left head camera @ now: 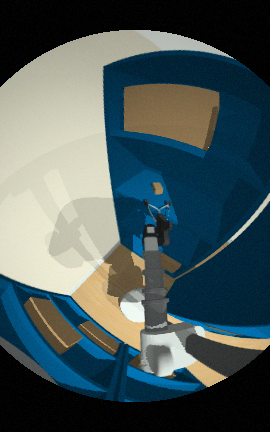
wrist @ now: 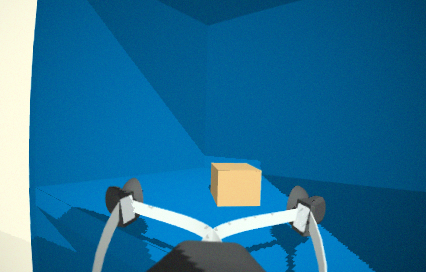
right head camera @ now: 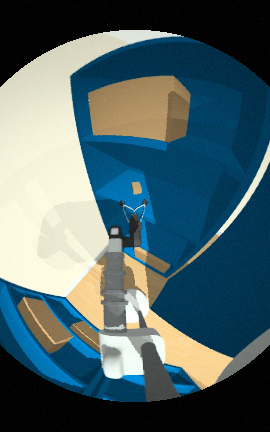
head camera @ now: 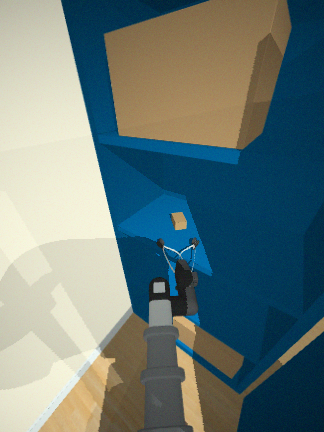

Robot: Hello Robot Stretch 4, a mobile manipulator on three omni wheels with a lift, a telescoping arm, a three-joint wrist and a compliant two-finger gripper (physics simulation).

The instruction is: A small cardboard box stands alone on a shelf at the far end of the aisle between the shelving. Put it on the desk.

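Where they show: gripper, fingertip midpoint: (left head camera: pixel 156 200) (wrist: pixel 215 199) (right head camera: pixel 133 200) (head camera: pixel 177 239); robot's base, origin of the base link: (left head camera: pixel 138 304) (right head camera: pixel 130 304).
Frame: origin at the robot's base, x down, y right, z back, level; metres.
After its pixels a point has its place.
Note:
The small cardboard box (head camera: pixel 179 221) {x -1.013, y 0.117, z -0.792 m} (left head camera: pixel 157 188) {x -1.012, y 0.114, z -0.790 m} (right head camera: pixel 136 188) {x -1.008, y 0.121, z -0.791 m} (wrist: pixel 238 187) {x -0.989, y 0.124, z -0.787 m} stands upright on the blue shelf (head camera: pixel 150 215) {x -0.963, y -0.035, z -0.932 m} (wrist: pixel 165 200) {x -0.963, y 0.020, z -0.807 m}, one face turned nearly square to the wrist camera. My gripper (head camera: pixel 178 243) {x -1.001, y 0.092, z -0.672 m} (left head camera: pixel 157 203) {x -1.001, y 0.092, z -0.672 m} (right head camera: pixel 134 203) {x -1.001, y 0.092, z -0.672 m} (wrist: pixel 215 199) {x -1.001, y 0.092, z -0.672 m} is open and empty. Its fingertips are spread wide on the near side of the box, with a gap between them and it. In the wrist view the box shows beyond the fingers, between them and a little right of the middle. The desk does not show in these views.
A large cardboard box (head camera: pixel 180 75) {x -1.578, y 0.079, z -0.645 m} (left head camera: pixel 167 112) {x -1.542, y 0.071, z -0.651 m} (right head camera: pixel 130 110) {x -1.539, y 0.090, z -0.636 m} stands on the shelf above. A cream wall (head camera: pixel 45 100) {x -1.535, y -0.338, z -0.774 m} (wrist: pixel 15 125) {x -1.068, y -0.270, z -0.862 m} runs along the left. A lower box (head camera: pixel 212 347) {x -0.292, y 0.302, z -0.475 m} lies near the wooden floor (head camera: pixel 117 400) {x 0.028, y -0.298, z -0.330 m}. Blue shelving with boxes (left head camera: pixel 52 325) {x -0.740, y -0.616, z 0.217 m} (right head camera: pixel 45 325) {x -0.728, y -0.598, z 0.231 m} is at the lower left.

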